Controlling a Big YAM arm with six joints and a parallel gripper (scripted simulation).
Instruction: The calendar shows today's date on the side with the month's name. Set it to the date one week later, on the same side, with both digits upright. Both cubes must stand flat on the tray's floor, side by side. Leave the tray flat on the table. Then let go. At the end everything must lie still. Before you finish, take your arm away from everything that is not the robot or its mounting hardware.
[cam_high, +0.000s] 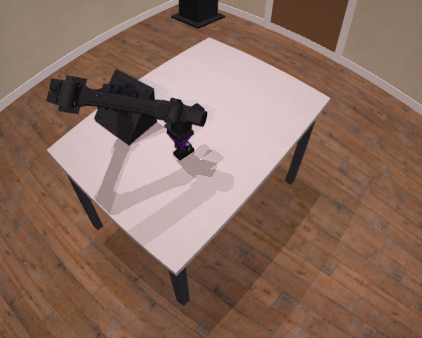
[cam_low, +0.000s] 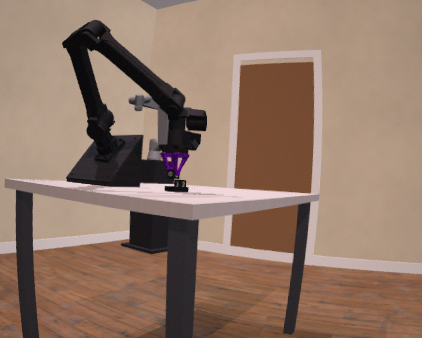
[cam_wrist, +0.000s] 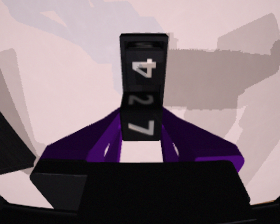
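The black date cube lies right at my hand. Also, from my hand: black tray: 20 mm to the left, 50 mm below.
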